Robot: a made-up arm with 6 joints. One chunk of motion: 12 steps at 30 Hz.
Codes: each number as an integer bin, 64 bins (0 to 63) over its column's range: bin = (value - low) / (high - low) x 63, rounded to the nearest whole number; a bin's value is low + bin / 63 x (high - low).
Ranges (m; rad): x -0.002..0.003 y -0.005..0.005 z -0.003..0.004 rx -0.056..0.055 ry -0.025..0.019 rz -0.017..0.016
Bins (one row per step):
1: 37 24 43 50 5 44
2: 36 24 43 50 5 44
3: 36 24 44 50 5 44
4: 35 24 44 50 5 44
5: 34 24 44 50 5 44
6: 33 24 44 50 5 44
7: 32 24 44 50 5 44
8: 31 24 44 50 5 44
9: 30 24 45 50 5 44
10: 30 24 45 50 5 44
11: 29 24 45 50 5 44
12: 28 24 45 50 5 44
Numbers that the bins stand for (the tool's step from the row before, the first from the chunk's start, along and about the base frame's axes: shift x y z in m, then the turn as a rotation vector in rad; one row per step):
1: 0.00094 -0.00119 0.00178 0.03210 -0.02151 0.00605
2: 0.00086 -0.00119 0.00178 0.03210 -0.02151 0.00605
3: 0.00086 -0.00119 0.00189 0.03210 -0.02151 0.00605
4: 0.00078 -0.00119 0.00189 0.03210 -0.02151 0.00605
5: 0.00070 -0.00119 0.00189 0.03210 -0.02151 0.00605
6: 0.00062 -0.00119 0.00189 0.03210 -0.02151 0.00605
7: 0.00054 -0.00119 0.00189 0.03210 -0.02151 0.00605
8: 0.00046 -0.00119 0.00189 0.03210 -0.02151 0.00605
9: 0.00038 -0.00119 0.00200 0.03210 -0.02151 0.00605
10: 0.00038 -0.00119 0.00200 0.03210 -0.02151 0.00605
11: 0.00030 -0.00119 0.00200 0.03210 -0.02151 0.00605
12: 0.00022 -0.00119 0.00200 0.03210 -0.02151 0.00605

